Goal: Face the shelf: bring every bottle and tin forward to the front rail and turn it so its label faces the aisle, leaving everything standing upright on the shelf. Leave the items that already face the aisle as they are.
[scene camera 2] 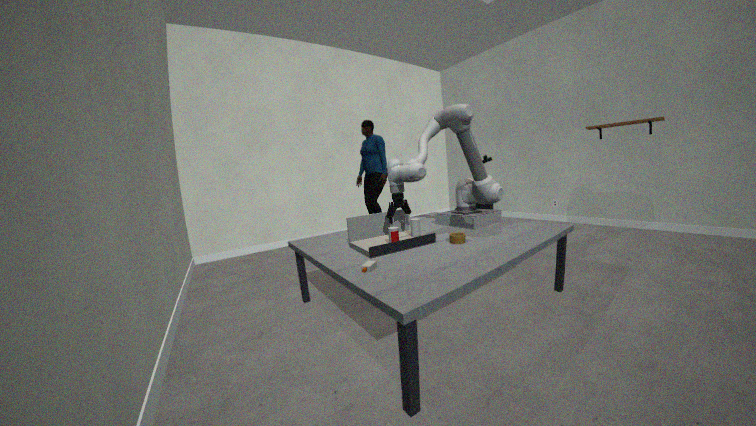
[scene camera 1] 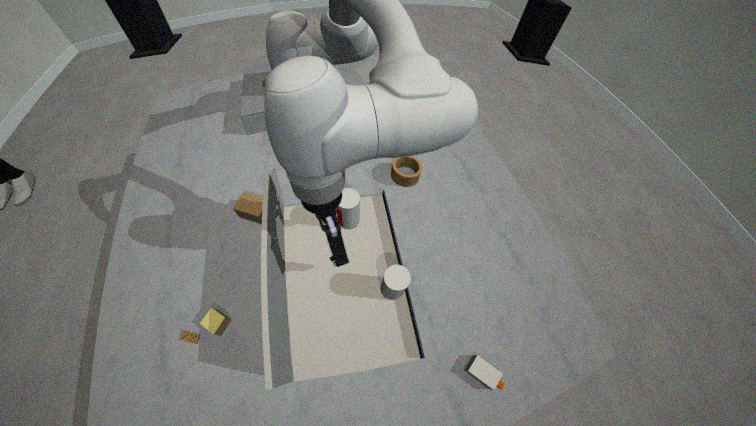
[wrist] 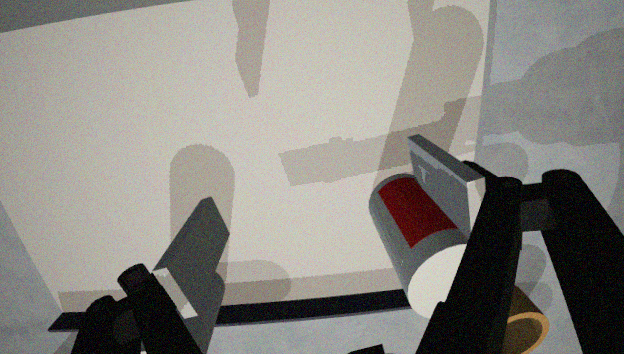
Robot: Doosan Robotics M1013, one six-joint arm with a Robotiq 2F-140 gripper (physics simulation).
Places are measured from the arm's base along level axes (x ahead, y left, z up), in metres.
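Pixels of known places: gripper, fingertip midpoint: (scene camera 2: 400,226) (wrist: 313,188); arm's base, origin of the base link: (scene camera 2: 466,212).
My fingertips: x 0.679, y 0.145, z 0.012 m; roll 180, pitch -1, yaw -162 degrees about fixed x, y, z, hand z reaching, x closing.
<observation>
For each thing: its top centre in the pictures, then the offset to it from my fingertips.
- black front rail, middle of its top: (wrist: 247,323) (scene camera 1: 401,264) (scene camera 2: 404,239) 0.171 m left, 0.063 m ahead, 0.042 m down
- pale can, middle of its top: (scene camera 1: 397,277) (scene camera 2: 393,227) 0.143 m left, 0.117 m ahead, 0.031 m up
- upright can, middle of its top: (wrist: 455,284) (scene camera 1: 347,198) (scene camera 2: 414,219) 0.046 m left, 0.085 m back, 0.041 m up
- orange ring, middle of its top: (wrist: 514,339) (scene camera 1: 407,165) (scene camera 2: 457,234) 0.240 m left, 0.263 m back, 0.053 m down
- white block with an orange tip, middle of its top: (scene camera 1: 489,374) (scene camera 2: 368,264) 0.352 m left, 0.356 m ahead, 0.075 m down
- brown box, middle of its top: (scene camera 1: 250,204) 0.238 m right, 0.145 m back, 0.053 m down
- yellow block, middle of its top: (scene camera 1: 212,320) 0.303 m right, 0.178 m ahead, 0.065 m down
- small orange block, middle of its top: (scene camera 1: 189,337) 0.379 m right, 0.216 m ahead, 0.095 m down
The shelf (scene camera 1: 343,338) (scene camera 2: 362,243) (wrist: 125,125) has a black front rail (scene camera 1: 414,317) (scene camera 2: 407,245) (wrist: 320,310). One pale can (scene camera 1: 396,281) (scene camera 2: 394,235) stands upright at the rail, its red label facing outward in scene camera 2; its grey side (wrist: 213,305) shows behind the left finger in the wrist view. Another upright can (scene camera 1: 350,207) (scene camera 2: 415,226) (wrist: 417,215) stands back from the rail near the robot-side end, its red label turned toward the back panel. My gripper (scene camera 1: 339,260) (scene camera 2: 399,213) (wrist: 313,188) is open and empty above the shelf, its right finger partly covering this second can in the wrist view.
An orange ring (scene camera 1: 406,171) (scene camera 2: 457,238) (wrist: 526,334) and a white block with an orange tip (scene camera 1: 484,372) (scene camera 2: 369,264) lie outside the rail. Behind the back panel (scene camera 1: 266,296) are a brown box (scene camera 1: 248,206), a yellow block (scene camera 1: 214,320) and a small orange block (scene camera 1: 189,337).
</observation>
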